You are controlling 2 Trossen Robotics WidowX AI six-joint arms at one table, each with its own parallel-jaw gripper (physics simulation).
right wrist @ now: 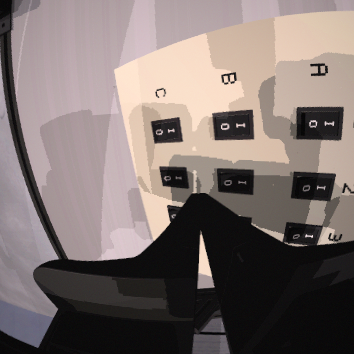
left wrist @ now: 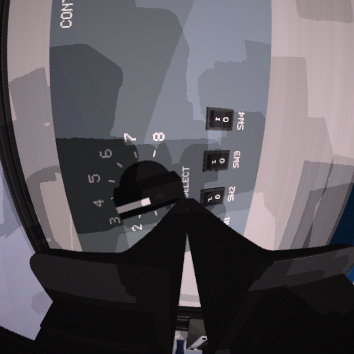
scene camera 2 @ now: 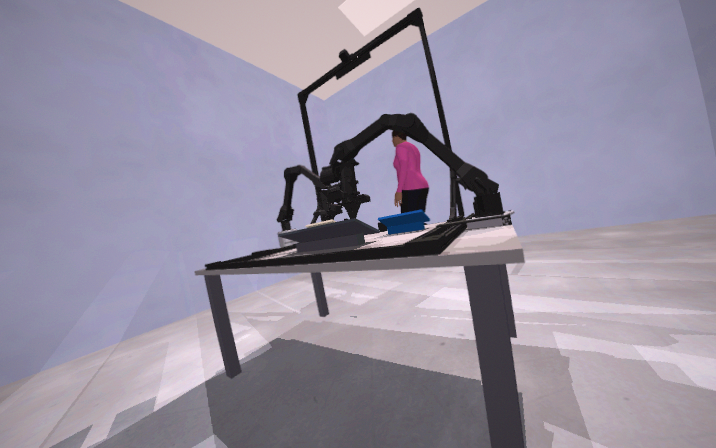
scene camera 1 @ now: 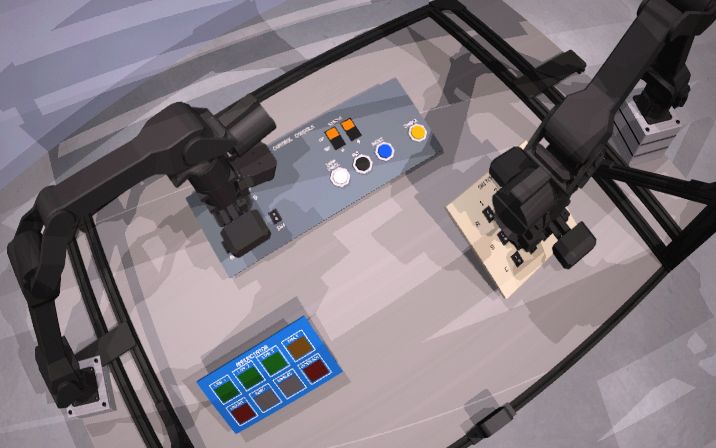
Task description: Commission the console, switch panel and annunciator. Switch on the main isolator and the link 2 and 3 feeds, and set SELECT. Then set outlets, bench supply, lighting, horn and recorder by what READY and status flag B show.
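Note:
The grey control console lies under my left gripper, which is shut and empty beside the black SELECT knob. The knob's white line points at about 3. Rockers SW2, SW3 and SW4 show. Both status flags show orange in their upper halves. My right gripper is shut and empty above the cream switch panel, by rockers C2 and B2. The blue annunciator's tiles look dim.
White, black, blue and yellow buttons are on the console's right part. Black frame rails edge the table. A person in pink stands behind the table in scene camera 2.

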